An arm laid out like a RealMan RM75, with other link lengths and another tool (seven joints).
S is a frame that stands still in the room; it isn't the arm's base.
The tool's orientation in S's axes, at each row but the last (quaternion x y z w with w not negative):
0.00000 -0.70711 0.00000 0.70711
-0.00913 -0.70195 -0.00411 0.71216
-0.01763 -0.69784 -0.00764 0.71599
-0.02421 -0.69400 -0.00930 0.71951
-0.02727 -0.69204 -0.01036 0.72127
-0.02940 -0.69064 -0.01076 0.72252
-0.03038 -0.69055 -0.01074 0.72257
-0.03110 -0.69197 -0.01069 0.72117
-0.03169 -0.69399 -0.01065 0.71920
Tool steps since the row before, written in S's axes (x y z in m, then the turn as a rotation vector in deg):
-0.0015 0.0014 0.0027 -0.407 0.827 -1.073
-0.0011 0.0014 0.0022 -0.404 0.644 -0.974
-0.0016 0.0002 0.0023 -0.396 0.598 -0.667
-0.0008 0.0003 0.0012 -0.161 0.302 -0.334
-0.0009 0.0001 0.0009 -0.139 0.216 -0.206
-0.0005 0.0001 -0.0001 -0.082 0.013 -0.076
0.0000 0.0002 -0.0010 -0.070 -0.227 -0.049
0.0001 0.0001 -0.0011 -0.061 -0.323 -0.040
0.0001 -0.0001 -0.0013 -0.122 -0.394 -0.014
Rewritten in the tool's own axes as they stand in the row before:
0.0027 0.0014 0.0015 -1.073 0.827 0.407
0.0022 0.0014 0.0012 -0.975 0.643 0.402
0.0023 0.0001 0.0017 -0.669 0.593 0.400
0.0012 0.0002 0.0009 -0.333 0.301 0.163
0.0009 0.0000 0.0009 -0.207 0.213 0.142
-0.0001 0.0001 0.0005 -0.079 0.010 0.079
-0.0010 0.0002 0.0000 -0.058 -0.229 0.054
-0.0011 0.0001 -0.0001 -0.051 -0.325 0.040
-0.0013 -0.0001 -0.0002 -0.030 -0.400 0.097

